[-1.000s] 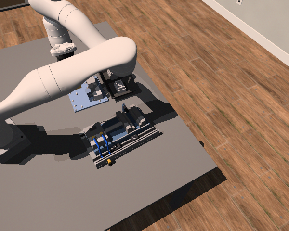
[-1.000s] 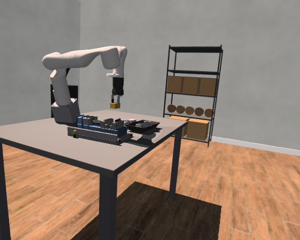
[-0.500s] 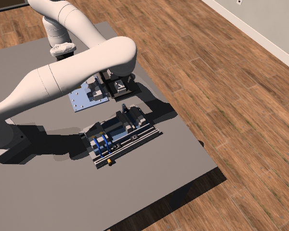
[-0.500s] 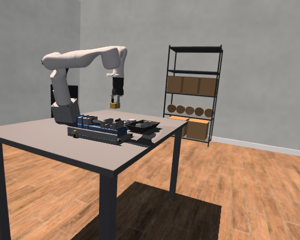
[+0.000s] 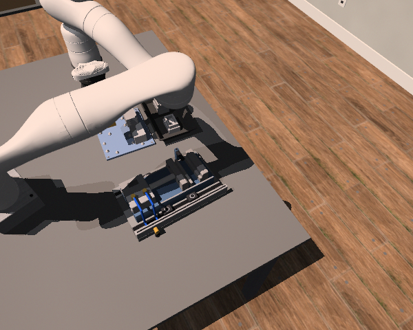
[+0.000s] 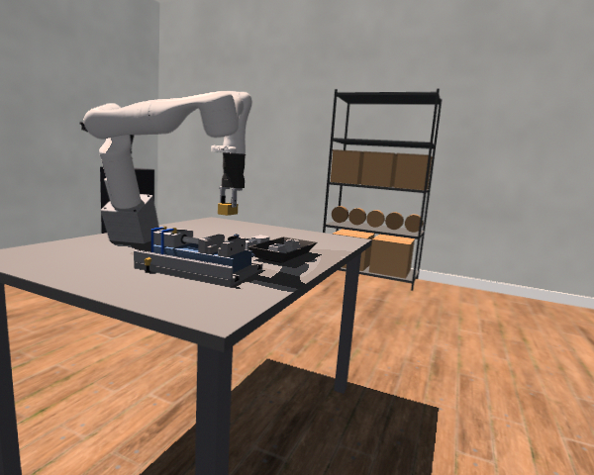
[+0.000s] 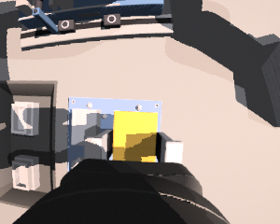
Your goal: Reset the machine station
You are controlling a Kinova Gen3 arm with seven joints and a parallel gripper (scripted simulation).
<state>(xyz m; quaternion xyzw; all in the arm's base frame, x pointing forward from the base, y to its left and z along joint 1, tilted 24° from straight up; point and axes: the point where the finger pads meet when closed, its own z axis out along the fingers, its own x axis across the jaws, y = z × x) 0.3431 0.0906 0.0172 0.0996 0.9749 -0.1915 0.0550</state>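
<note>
The yellow brass blank lies 3 cm below my hand. The rest, counted from my hand: vise 27 cm to the right, 13 cm below, 4 cm ahead; fixed jaw 28 cm to the right, 14 cm ahead, 9 cm below; infeed plate 16 cm below, 5 cm ahead, 3 cm to the left.
</note>
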